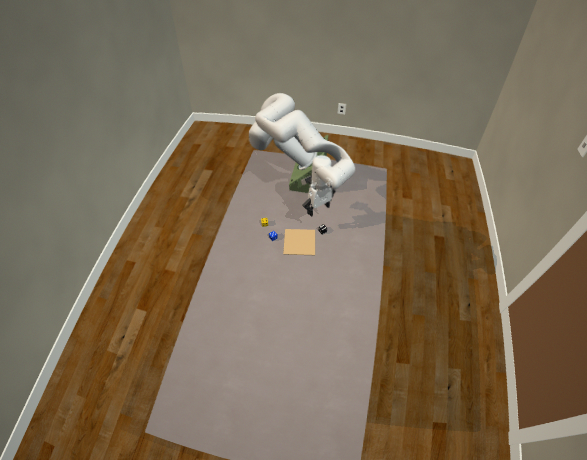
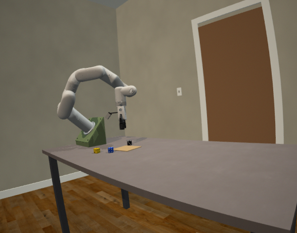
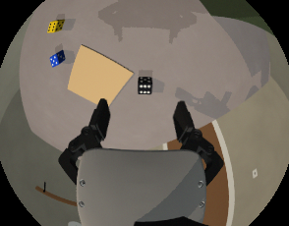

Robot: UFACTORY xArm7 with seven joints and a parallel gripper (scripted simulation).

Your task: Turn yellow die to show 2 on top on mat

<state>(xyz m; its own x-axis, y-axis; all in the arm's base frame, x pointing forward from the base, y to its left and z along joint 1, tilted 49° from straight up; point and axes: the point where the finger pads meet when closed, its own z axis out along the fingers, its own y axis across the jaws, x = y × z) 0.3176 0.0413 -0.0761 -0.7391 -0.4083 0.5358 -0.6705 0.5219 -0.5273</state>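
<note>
My gripper is now 20 mm short of the yellow die, 250 mm to the left of it and 110 mm above it. From my hand the other things lie so: blue die (90 mm ahead, 190 mm to the right, 110 mm below); then black die (20 mm ahead, 30 mm to the left, 110 mm below); then tan mat (100 mm ahead, 70 mm to the right, 130 mm below).
</note>
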